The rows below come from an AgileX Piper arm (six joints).
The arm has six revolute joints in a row. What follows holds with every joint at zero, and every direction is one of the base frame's. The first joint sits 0.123 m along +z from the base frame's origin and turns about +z. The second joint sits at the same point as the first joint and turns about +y. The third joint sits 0.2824 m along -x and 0.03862 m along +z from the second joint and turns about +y. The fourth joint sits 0.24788 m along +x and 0.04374 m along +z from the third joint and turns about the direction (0.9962, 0, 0.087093). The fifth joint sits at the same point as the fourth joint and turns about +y. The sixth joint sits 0.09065 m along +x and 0.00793 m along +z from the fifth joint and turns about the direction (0.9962, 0, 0.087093). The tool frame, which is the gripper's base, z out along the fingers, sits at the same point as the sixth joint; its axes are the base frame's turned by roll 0, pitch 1.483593 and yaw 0 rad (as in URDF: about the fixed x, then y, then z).
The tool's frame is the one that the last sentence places.
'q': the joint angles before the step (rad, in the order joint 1, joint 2, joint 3, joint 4, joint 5, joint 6). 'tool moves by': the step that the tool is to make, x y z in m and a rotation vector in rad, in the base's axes. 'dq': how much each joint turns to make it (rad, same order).
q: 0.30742 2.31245 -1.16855 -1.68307 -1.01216 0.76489
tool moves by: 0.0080 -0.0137 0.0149 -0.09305 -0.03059 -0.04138
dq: -0.02721 -0.06188 0.00188 -0.08718 0.08114 0.08604
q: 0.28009 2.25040 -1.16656 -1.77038 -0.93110 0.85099
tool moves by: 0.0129 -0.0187 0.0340 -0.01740 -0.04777 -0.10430
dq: -0.04889 -0.09829 0.00219 -0.02220 0.04324 0.08202
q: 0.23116 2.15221 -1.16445 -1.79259 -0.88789 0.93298
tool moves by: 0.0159 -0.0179 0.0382 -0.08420 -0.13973 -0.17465
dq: -0.02525 -0.11631 -0.00001 -0.00068 0.17931 0.05340
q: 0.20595 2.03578 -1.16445 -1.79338 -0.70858 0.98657
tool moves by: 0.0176 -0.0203 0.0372 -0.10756 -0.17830 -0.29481
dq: -0.00014 -0.10300 0.00043 0.08155 0.31749 0.01266
